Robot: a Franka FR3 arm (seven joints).
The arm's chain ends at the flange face. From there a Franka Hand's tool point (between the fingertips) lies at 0.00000 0.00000 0.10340 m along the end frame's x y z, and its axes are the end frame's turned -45 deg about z.
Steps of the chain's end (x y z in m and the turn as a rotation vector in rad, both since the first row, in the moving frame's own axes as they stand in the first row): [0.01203, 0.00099, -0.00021, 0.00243, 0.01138, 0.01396]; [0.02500, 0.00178, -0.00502, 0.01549, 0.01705, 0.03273]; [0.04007, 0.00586, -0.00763, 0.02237, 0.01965, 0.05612]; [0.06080, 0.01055, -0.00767, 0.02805, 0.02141, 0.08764]
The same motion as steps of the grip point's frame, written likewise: [0.00881, 0.00987, -0.00022, -0.00633, 0.00977, 0.01396]; [0.01880, 0.01909, -0.00505, -0.00110, 0.02301, 0.03273]; [0.02727, 0.03236, -0.00768, 0.00192, 0.02971, 0.05612]; [0.03916, 0.05013, -0.00773, 0.00470, 0.03497, 0.08764]
